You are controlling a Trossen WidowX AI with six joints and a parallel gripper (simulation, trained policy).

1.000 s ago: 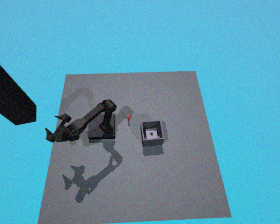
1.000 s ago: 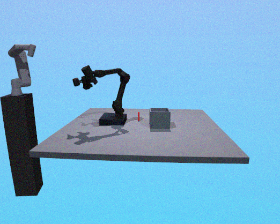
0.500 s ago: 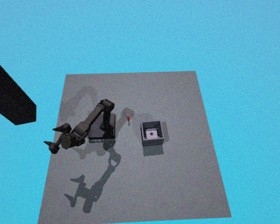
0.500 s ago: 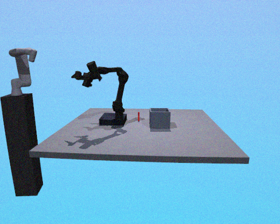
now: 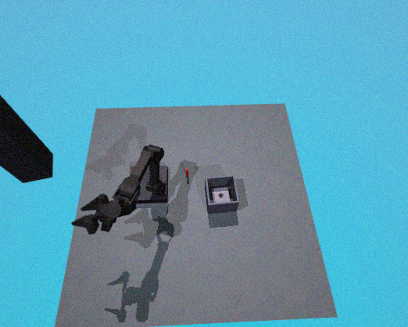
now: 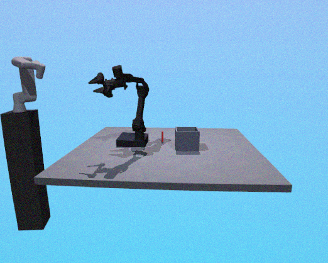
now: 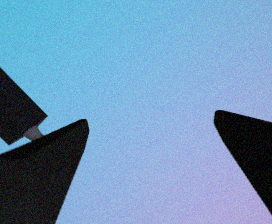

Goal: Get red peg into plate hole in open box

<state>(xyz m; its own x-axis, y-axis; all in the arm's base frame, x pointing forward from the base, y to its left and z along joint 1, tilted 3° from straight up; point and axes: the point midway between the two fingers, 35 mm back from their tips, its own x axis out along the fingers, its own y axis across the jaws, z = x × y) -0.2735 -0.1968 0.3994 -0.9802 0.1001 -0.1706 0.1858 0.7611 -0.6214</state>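
The red peg is 48 cm ahead of my gripper tip, 29 cm to the left of it and 40 cm below it.
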